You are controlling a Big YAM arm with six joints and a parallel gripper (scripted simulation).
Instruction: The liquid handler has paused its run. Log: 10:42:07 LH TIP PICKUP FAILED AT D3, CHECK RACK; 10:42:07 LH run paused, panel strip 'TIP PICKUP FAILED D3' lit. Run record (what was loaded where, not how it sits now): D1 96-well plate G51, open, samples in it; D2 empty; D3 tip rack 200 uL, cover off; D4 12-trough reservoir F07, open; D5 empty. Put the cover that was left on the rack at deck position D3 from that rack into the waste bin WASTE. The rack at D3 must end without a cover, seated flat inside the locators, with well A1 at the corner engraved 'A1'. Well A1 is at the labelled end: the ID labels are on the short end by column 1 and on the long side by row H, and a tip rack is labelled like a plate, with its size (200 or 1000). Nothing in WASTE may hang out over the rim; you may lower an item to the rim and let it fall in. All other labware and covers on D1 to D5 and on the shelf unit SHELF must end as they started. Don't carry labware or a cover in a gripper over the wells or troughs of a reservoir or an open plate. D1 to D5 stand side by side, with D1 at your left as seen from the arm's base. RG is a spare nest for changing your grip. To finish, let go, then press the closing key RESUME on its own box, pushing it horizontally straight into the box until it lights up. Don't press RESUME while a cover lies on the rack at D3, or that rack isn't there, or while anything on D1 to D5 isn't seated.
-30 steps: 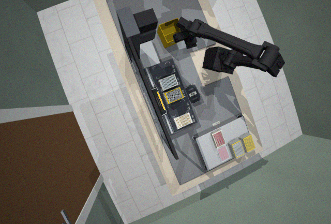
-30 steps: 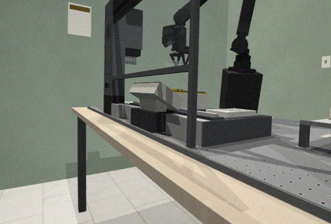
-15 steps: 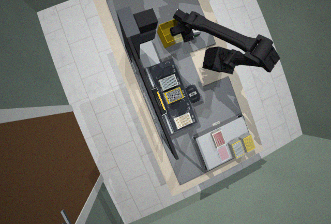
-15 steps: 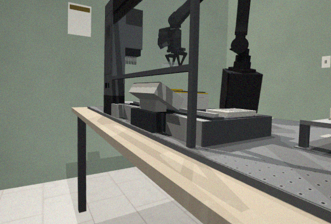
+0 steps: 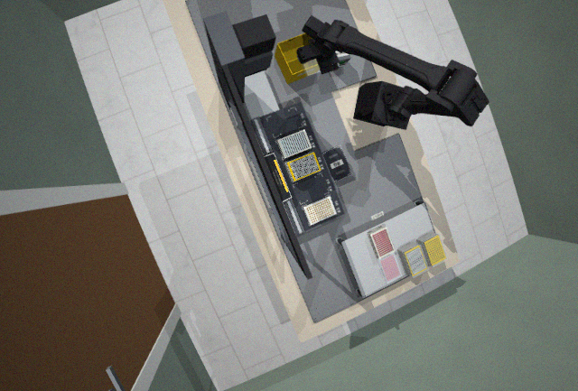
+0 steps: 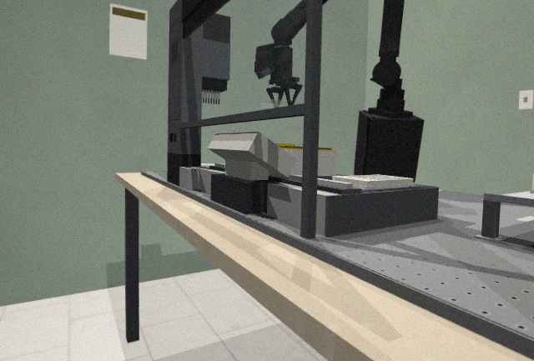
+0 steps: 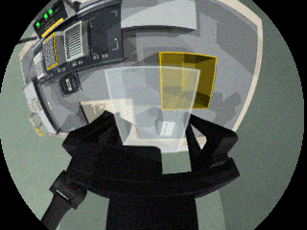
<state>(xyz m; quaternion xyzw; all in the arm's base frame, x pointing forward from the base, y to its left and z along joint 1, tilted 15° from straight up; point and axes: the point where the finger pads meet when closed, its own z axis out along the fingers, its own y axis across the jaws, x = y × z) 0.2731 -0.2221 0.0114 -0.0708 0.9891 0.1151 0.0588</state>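
Right now the clear cover is right at my hand. The rest, counted from my hand: resume box (16 cm behind, 6 cm to the right, 20 cm below); yellow-framed tip rack (11 cm ahead, 37 cm to the left, 16 cm below); yellow waste bin (2 cm ahead, 9 cm to the right, 22 cm below).
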